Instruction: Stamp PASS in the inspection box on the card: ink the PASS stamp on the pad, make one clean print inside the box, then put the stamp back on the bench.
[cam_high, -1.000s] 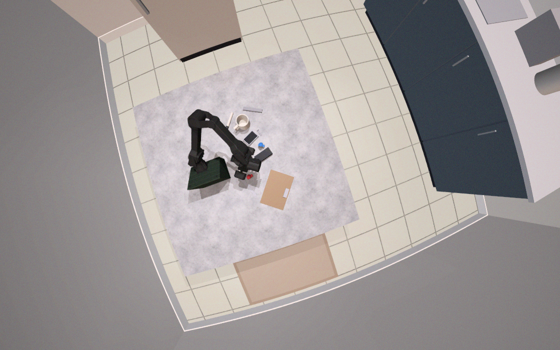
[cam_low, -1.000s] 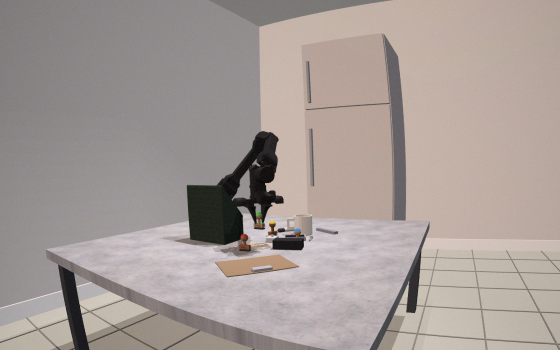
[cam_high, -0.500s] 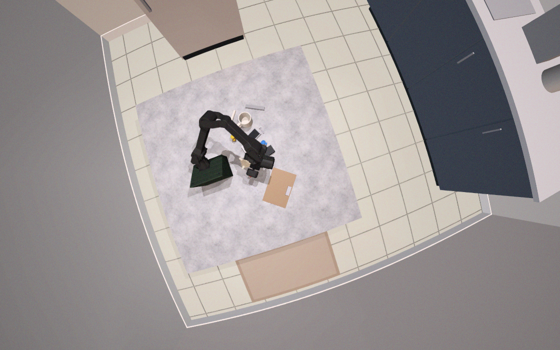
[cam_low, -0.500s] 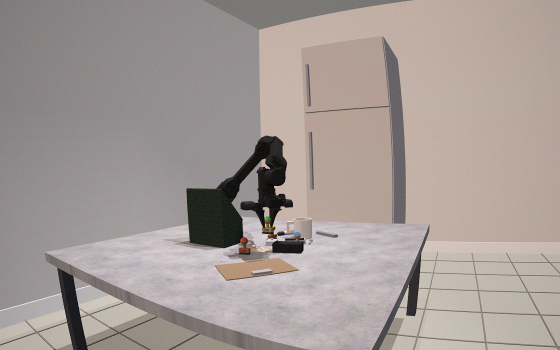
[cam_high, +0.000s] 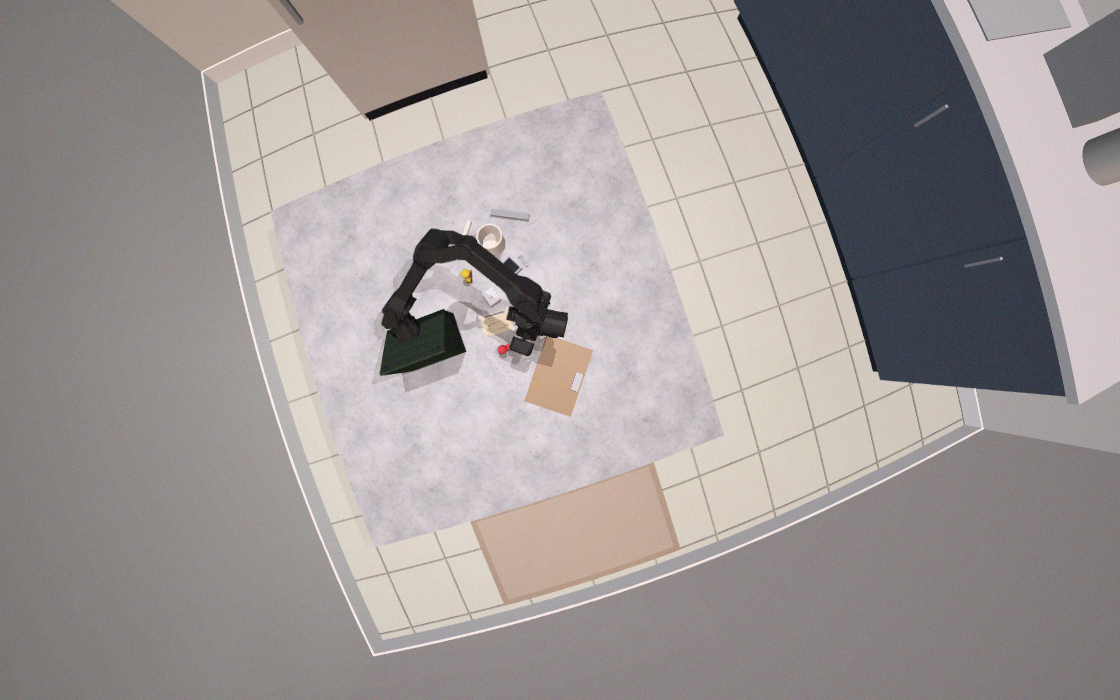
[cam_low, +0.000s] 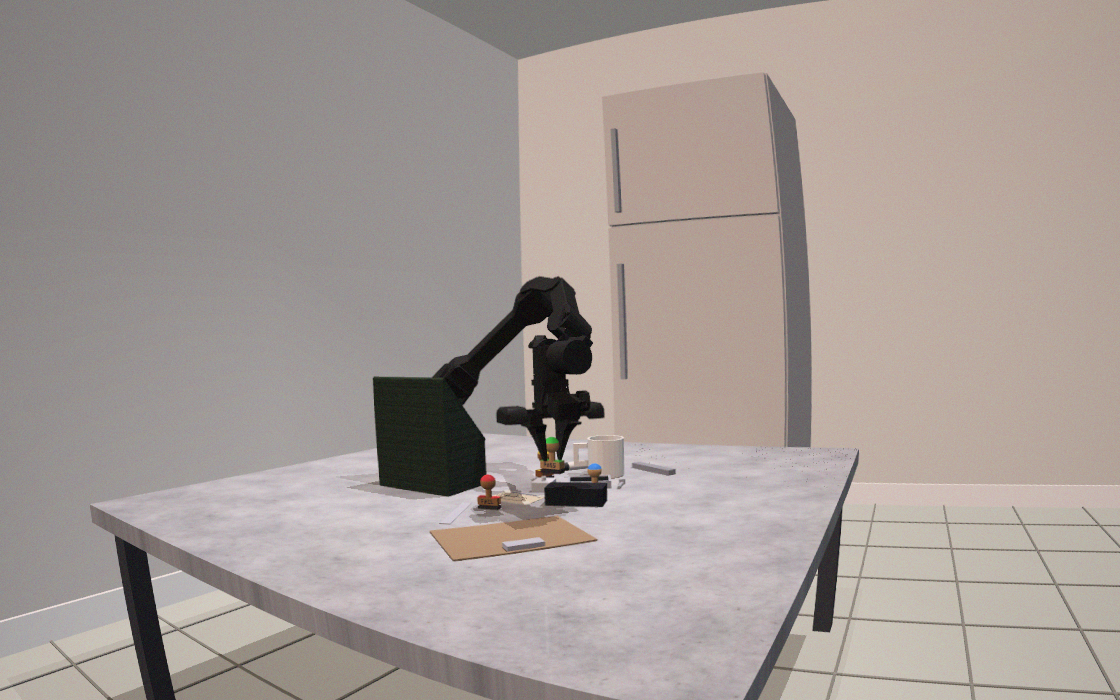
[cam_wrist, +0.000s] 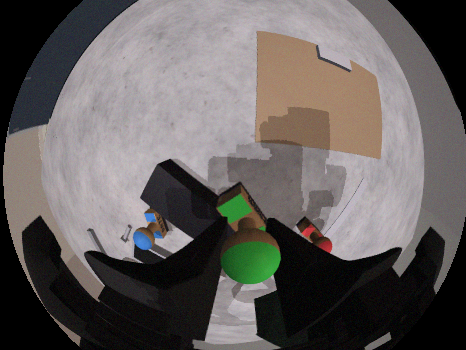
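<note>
My gripper tip is 120 mm past the red-knobbed stamp, 70 mm above it and 40 mm to the left of it. From my gripper tip the other things lie so: green-knobbed PASS stamp right at my gripper tip; cream card 110 mm behind, 100 mm below, 60 mm to the left; blue-knobbed stamp 130 mm to the left, 70 mm below, 20 mm ahead.
</note>
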